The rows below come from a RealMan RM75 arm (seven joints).
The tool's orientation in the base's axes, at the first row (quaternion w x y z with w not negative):
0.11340 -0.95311 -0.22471 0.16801
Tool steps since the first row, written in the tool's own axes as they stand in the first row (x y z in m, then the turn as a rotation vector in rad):
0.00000 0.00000 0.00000 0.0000 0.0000 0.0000
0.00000 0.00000 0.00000 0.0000 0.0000 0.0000
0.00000 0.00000 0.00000 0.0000 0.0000 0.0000
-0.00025 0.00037 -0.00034 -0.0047 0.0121 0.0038
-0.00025 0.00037 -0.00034 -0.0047 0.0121 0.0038
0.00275 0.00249 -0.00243 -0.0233 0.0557 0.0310
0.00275 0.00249 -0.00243 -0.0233 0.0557 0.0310
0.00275 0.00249 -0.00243 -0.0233 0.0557 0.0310
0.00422 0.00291 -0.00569 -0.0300 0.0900 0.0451
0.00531 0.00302 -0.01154 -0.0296 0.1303 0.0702
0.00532 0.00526 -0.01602 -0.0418 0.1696 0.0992
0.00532 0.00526 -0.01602 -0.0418 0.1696 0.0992
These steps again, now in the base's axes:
0.00000 0.00000 0.00000 0.0000 0.0000 0.0000
0.00000 0.00000 0.00000 0.0000 0.0000 0.0000
0.00000 0.00000 0.00000 0.0000 0.0000 0.0000
0.00006 -0.00049 0.00027 -0.0006 -0.0122 -0.0058
0.00006 -0.00049 0.00027 -0.0006 -0.0122 -0.0058
0.00419 -0.00123 0.00076 -0.0094 -0.0552 -0.0384
0.00419 -0.00123 0.00076 -0.0094 -0.0552 -0.0384
0.00419 -0.00123 0.00076 -0.0094 -0.0552 -0.0384
0.00680 -0.00137 0.00324 -0.0069 -0.0862 -0.0596
0.00994 -0.00178 0.00828 -0.0002 -0.1177 -0.0945
0.01248 -0.00437 0.01174 -0.0059 -0.1537 -0.1293
0.01248 -0.00437 0.01174 -0.0059 -0.1537 -0.1293

